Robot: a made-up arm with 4 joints. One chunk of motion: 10 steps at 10 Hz.
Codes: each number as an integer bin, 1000 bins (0 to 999) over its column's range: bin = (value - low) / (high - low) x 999, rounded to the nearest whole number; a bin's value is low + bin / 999 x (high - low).
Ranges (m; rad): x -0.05..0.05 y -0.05..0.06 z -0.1..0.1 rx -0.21..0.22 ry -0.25..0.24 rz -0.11..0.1
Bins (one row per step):
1: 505 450 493 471 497 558
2: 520 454 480 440 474 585
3: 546 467 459 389 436 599
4: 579 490 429 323 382 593
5: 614 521 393 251 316 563
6: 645 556 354 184 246 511
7: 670 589 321 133 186 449
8: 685 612 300 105 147 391
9: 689 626 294 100 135 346
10: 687 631 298 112 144 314
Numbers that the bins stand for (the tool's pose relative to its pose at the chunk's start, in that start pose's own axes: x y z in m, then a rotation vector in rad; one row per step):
1: 0.0006 -0.0005 -0.0013 -0.0073 -0.0062 0.0073
2: 0.0021 0.0000 -0.0039 -0.0206 -0.0175 0.0130
3: 0.0047 0.0014 -0.0081 -0.0426 -0.0361 0.0159
4: 0.0080 0.0040 -0.0141 -0.0710 -0.0626 0.0147
5: 0.0115 0.0074 -0.0213 -0.1020 -0.0950 0.0083
6: 0.0146 0.0112 -0.0291 -0.1308 -0.1293 -0.0026
7: 0.0171 0.0149 -0.0357 -0.1528 -0.1588 -0.0156
8: 0.0186 0.0174 -0.0399 -0.1648 -0.1779 -0.0278
9: 0.0190 0.0189 -0.0411 -0.1670 -0.1838 -0.0373
10: 0.0188 0.0195 -0.0403 -0.1618 -0.1794 -0.0440

